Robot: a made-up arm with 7 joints.
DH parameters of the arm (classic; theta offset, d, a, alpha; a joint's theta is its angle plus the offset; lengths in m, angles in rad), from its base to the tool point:
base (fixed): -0.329 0 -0.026 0
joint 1: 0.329 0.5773 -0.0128 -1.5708
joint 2: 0 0.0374 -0.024 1.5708
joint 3: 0 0.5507 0.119 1.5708
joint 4: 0 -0.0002 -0.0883 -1.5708
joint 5: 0 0.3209 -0.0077 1.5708
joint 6: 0 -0.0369 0.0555 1.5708
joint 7: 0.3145 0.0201 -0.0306 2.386
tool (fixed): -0.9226 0.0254 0 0
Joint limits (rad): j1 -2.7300..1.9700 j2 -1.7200..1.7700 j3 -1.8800..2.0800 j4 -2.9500..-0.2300 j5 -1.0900..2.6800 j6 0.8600..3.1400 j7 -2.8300..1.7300
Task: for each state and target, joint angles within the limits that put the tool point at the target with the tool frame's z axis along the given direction. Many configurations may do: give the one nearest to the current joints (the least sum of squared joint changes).
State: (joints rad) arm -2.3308 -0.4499 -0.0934 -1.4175 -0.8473 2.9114 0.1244
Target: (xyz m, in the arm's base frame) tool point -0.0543 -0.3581 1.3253 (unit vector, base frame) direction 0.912 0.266 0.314
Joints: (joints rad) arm -2.1258 -0.0750 0.1088 -1.3880 -0.3640 2.8082 0.4579
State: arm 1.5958 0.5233 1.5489 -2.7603 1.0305 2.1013 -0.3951
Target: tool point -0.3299 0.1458 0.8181 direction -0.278 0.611 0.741
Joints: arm 1.4220 0.0146 1.1954 -2.9500 1.4290 2.1059 -0.7731
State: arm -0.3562 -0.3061 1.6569 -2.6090 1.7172 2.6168 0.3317
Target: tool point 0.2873 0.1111 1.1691 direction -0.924 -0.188 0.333
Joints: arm -1.2710 -0.5974 0.8768 -2.1070 2.1228 3.1400 0.7773
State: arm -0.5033 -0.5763 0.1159 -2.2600 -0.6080 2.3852 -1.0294
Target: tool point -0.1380 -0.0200 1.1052 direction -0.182 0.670 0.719
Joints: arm -0.4698 -0.9511 -0.3600 -2.3973 0.0156 1.8416 -0.8110
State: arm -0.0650 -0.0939 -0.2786 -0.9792 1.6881 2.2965 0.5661
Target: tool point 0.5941 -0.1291 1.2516 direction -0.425 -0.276 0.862
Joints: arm -0.0547 0.4822 -0.4507 -0.9460 1.2018 2.2560 0.3938
